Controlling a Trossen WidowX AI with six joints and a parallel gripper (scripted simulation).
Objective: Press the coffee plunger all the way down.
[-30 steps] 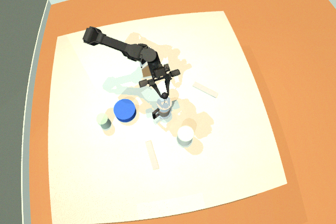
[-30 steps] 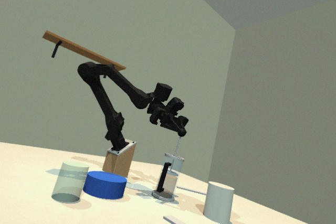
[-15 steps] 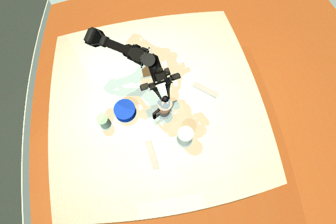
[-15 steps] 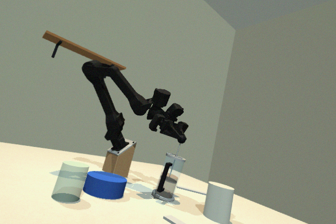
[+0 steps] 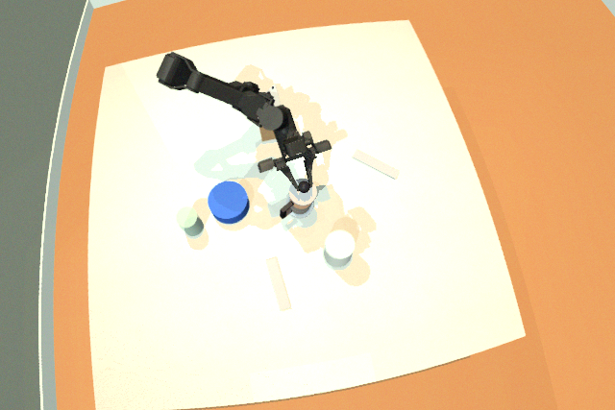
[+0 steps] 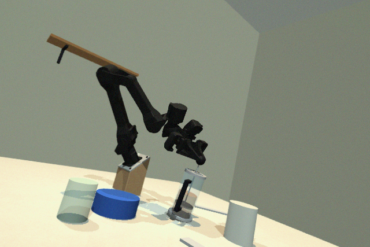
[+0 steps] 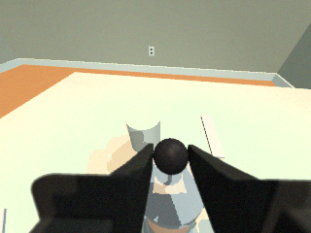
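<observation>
Now: the coffee press 9 cm below my gripper tip, 2 cm to the right of it and 1 cm behind it. Round my gripper tip: white cylinder 14 cm below, 14 cm ahead, 6 cm to the left.
</observation>
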